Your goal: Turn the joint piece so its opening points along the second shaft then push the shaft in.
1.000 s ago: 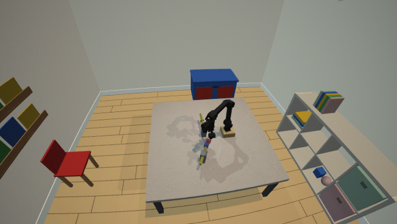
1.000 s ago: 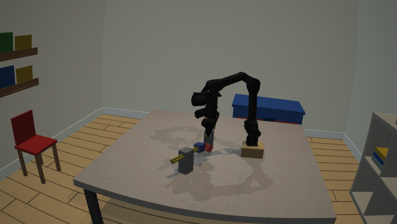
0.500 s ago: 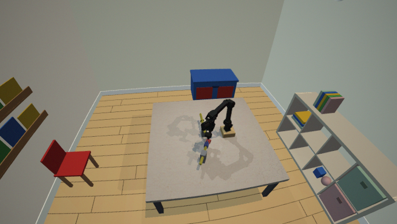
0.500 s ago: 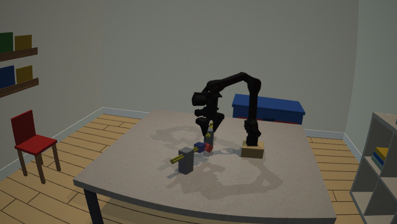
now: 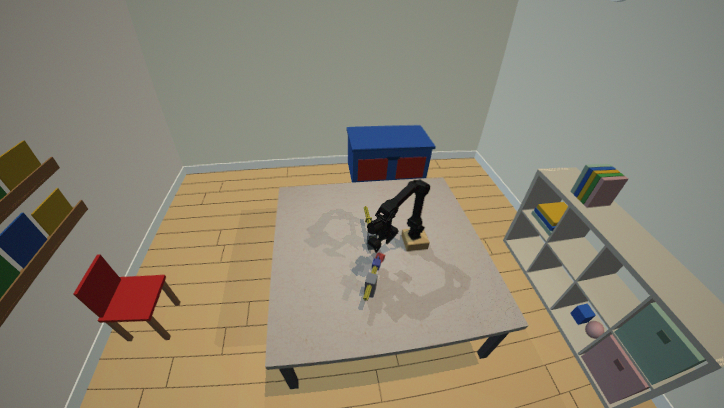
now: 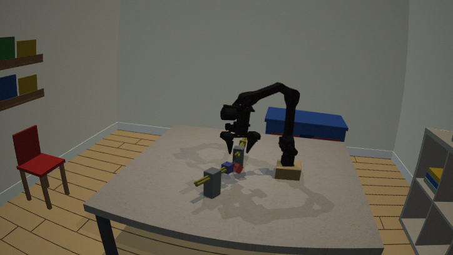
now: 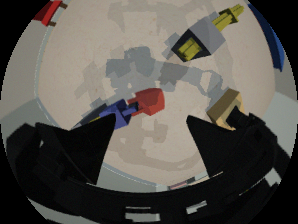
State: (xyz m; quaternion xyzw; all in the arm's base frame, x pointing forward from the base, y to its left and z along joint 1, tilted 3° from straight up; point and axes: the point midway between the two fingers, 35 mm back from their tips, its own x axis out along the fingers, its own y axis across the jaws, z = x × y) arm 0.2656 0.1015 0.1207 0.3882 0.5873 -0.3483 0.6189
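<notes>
Now: the red joint piece 10 mm ahead of my gripper tip, 10 mm to the left of it and 70 mm below it.
</notes>
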